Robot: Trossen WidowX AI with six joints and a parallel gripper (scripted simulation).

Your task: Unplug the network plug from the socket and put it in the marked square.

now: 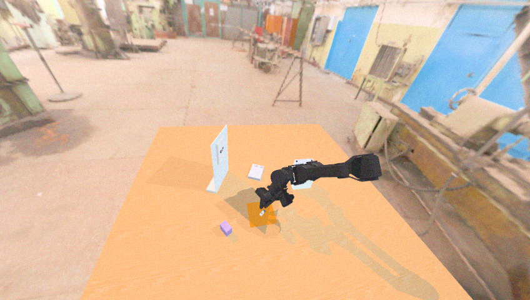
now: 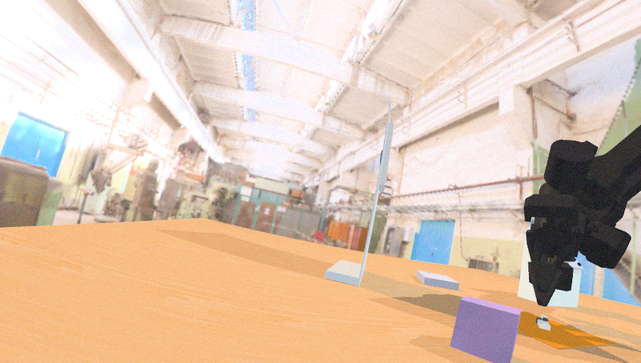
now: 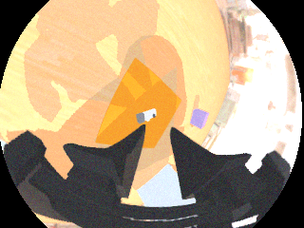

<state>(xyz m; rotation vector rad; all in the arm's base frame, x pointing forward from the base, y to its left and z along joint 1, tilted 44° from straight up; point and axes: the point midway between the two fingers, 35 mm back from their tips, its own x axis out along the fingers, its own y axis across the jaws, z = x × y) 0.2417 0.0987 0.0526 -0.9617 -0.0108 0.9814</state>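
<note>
My gripper tip is 10 mm to the right of the network plug and 30 mm above it. Round my gripper tip: purple block 170 mm ahead, 50 mm to the left, 10 mm below; flat grey block 40 mm behind, 250 mm to the right, 30 mm below; marked square 30 mm below.
</note>
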